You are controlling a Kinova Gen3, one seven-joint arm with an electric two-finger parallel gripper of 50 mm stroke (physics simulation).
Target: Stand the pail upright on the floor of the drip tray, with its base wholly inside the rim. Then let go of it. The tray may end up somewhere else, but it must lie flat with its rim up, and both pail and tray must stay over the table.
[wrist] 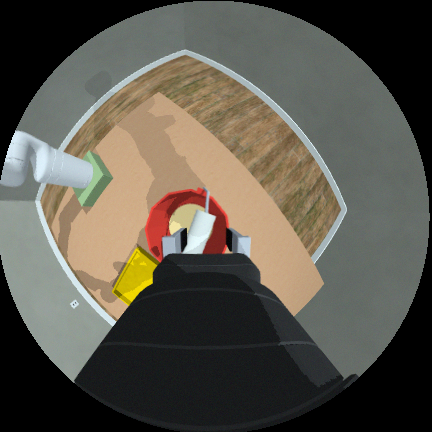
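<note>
The red pail stands with its open mouth towards the camera, and its pale bottom shows inside. Its thin metal bail rises from a lug on the far rim and carries a white grip, which lies across the mouth. My gripper is open, with one finger on each side of the white grip and nothing held. The near part of the pail is hidden behind the gripper. The yellow drip tray lies flat, rim up, to the lower left of the pail; its near right part is hidden by the gripper body.
The tan table bears the pail and tray, and its long edge runs down the right side. The white arm stands by a green block at the left. A wood-patterned floor shows beyond the table.
</note>
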